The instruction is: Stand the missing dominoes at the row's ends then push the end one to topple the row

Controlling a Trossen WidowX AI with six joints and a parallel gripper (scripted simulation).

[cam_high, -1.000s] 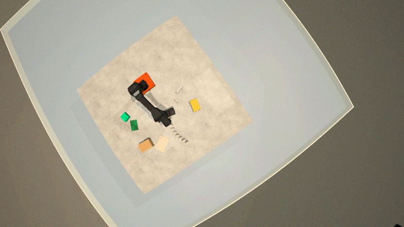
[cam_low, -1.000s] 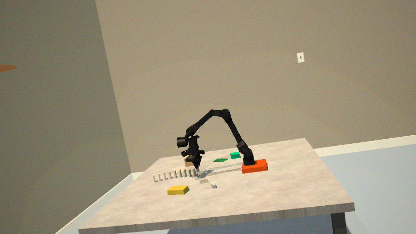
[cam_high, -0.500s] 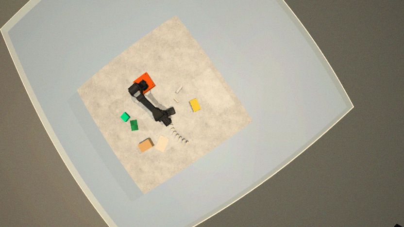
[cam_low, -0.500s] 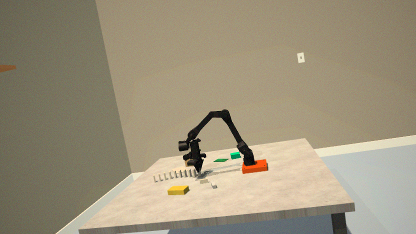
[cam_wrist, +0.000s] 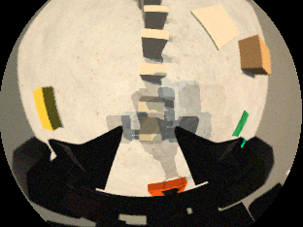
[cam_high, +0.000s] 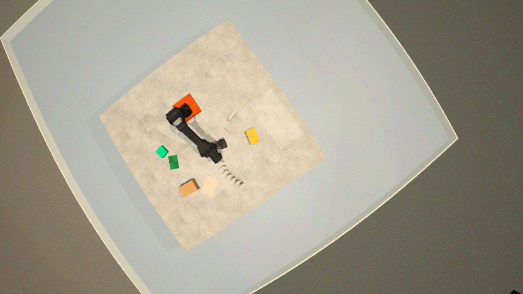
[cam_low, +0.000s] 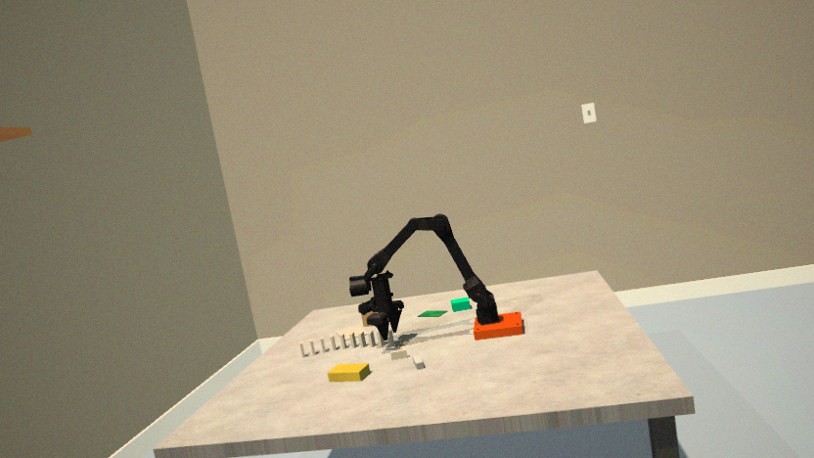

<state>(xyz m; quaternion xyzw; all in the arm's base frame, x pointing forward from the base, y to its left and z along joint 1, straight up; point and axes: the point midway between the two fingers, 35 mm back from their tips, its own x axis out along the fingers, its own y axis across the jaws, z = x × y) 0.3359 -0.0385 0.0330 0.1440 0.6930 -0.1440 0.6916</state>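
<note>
My gripper tip is 130 mm short of the yellow block, 240 mm to the right of it and 20 mm above it. The rest, counted from my gripper tip: cream flat tile (150 mm ahead, 240 mm to the right, 30 mm below); green flat tile (160 mm behind, 310 mm to the right, 30 mm below); tan box (60 mm ahead, 350 mm to the right).
</note>
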